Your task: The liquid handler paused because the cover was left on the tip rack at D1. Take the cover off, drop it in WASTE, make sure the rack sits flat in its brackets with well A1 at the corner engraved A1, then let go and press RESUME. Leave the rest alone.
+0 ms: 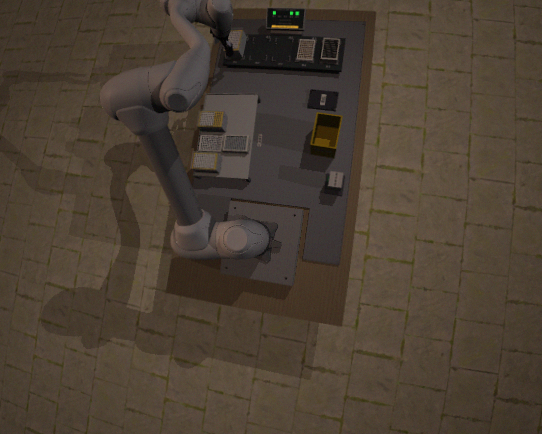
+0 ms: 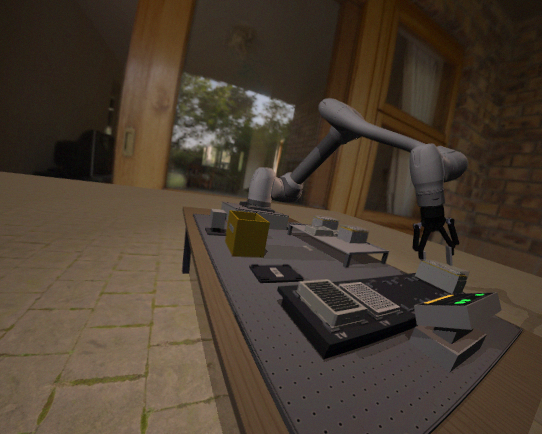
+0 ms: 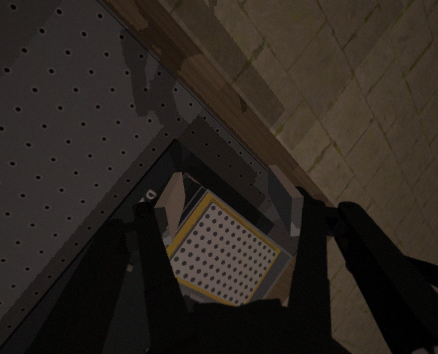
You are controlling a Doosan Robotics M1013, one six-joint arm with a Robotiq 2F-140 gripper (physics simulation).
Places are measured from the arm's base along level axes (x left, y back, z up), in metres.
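Pixels of known places: gripper, fingertip midpoint: [image 1: 222, 49] [image 3: 225, 183]; arm's base, link origin: [image 2: 257, 208].
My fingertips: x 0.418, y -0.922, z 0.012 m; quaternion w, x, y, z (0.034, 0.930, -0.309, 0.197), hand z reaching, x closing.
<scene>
Ahead of a thing's pixels: the offset from my fingertips to its top centre.
The tip rack at D1 {dz +0.035, dx -0.055, dy -0.050 m} [image 1: 237, 41] [image 2: 440, 277] [image 3: 225, 255] stands at the far left end of the dark deck [image 1: 267, 65] [image 2: 325, 344]. Its white perforated top has a yellow border, with a greyish edge outside it; I cannot clearly tell the cover's outline from the rack, nor read the A1 corner. My gripper [image 1: 229, 50] [image 2: 437, 256] [image 3: 225, 183] is partly open and empty, pointing down above the rack, its fingertips apart over one end of it. The yellow bin {dz +0.040, dx -0.628, dy +0.372 m} [image 1: 324, 150] [image 2: 246, 237] stands upright on the table. A console [image 1: 285, 19] [image 2: 450, 315] shows green lights and an orange bar.
Two labware pieces {dz -0.035, dx -0.433, dy -0.079 m} [image 1: 306, 50] {dz -0.018, dx -0.556, dy -0.088 m} [image 1: 330, 49] sit at the deck's other end. A black flat plate {dz -0.081, dx -0.571, dy +0.157 m} [image 1: 315, 100] [image 2: 262, 273] lies between deck and bin. A low stand [image 1: 230, 105] [image 2: 367, 248] holds several racks. A small white box {dz +0.009, dx -0.716, dy +0.580 m} [image 1: 335, 180] [image 2: 218, 219] stands beyond the bin.
</scene>
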